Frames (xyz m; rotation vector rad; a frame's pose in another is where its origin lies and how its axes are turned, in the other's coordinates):
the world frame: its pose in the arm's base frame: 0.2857 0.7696 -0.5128 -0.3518 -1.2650 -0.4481
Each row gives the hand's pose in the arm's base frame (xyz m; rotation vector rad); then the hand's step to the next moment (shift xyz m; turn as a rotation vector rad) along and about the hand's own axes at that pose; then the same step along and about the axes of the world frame.
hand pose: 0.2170 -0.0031 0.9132 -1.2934 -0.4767 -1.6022
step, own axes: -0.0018 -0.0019 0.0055 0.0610 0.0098 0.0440
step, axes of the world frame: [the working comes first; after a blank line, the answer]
step, axes of the arm's base frame: 0.0011 0.0059 0.0008 0.0340 0.0033 0.0677

0.0003 0.0057 0.0022 0.0728 0.0195 -0.0084
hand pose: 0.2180 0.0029 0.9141 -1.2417 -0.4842 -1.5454
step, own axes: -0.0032 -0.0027 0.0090 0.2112 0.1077 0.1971
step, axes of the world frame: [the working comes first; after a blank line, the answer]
step, axes of the arm's base frame: 0.0015 0.0097 0.0014 0.2035 0.0201 0.2307

0.0004 0.0091 0.0039 0.2675 0.1185 -0.0972
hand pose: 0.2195 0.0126 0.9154 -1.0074 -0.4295 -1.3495
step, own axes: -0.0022 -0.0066 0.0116 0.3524 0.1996 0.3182
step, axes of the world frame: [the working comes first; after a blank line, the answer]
step, axes of the arm's base frame: -0.0034 0.0112 0.0068 0.3552 0.0232 0.3723

0.0043 0.0079 0.0101 0.4392 0.1967 -0.1836
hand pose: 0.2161 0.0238 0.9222 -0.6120 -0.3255 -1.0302
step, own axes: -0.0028 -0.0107 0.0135 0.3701 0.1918 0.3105
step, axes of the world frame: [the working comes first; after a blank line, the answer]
step, axes of the arm's base frame: -0.0103 0.0063 0.0126 0.3567 0.0032 0.3780

0.0089 0.0001 0.0150 0.4476 0.1803 -0.1932
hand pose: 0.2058 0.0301 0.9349 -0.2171 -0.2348 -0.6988
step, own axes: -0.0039 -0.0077 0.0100 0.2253 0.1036 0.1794
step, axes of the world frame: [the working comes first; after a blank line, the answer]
step, axes of the arm's base frame: -0.0093 -0.0006 0.0093 0.2099 -0.0105 0.2225

0.0069 -0.0054 0.0099 0.2651 0.0954 -0.1197
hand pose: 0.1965 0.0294 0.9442 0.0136 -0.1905 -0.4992
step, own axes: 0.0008 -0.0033 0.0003 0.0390 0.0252 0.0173
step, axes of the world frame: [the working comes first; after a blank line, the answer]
step, axes of the arm's base frame: -0.0009 -0.0033 0.0002 0.0423 0.0041 0.0254

0.0004 -0.0033 -0.0008 0.0339 0.0248 -0.0263
